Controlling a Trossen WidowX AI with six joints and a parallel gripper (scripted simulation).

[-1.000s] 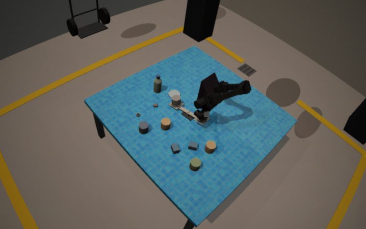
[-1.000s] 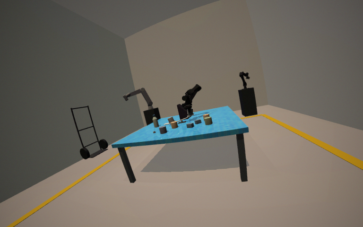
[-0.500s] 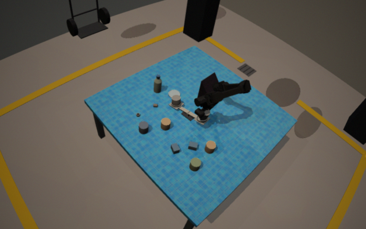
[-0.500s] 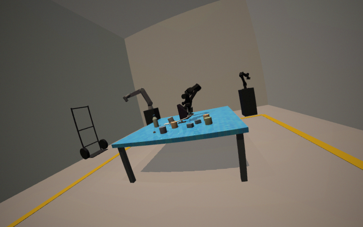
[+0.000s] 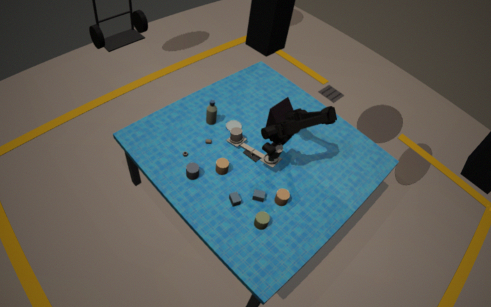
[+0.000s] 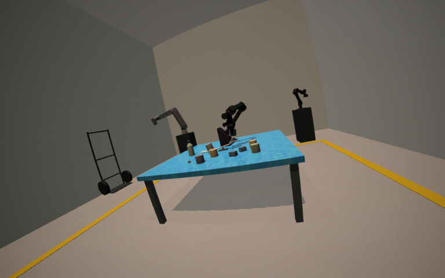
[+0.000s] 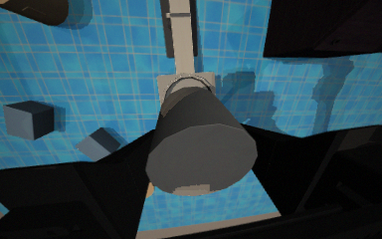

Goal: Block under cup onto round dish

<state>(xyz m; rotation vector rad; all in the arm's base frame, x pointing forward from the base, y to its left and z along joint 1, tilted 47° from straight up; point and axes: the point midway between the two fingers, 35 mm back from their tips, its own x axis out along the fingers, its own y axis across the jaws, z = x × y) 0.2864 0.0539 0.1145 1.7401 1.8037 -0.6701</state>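
My gripper tip is now 60 mm above the small pale green block and 10 mm to the left of it. From my gripper tip the other things lie so: olive cylinder: 280 mm ahead, 210 mm to the left, 110 mm below; then small balance: 130 mm to the right, 120 mm below, 10 mm ahead; then grey cup: 20 mm to the left, 10 mm above.
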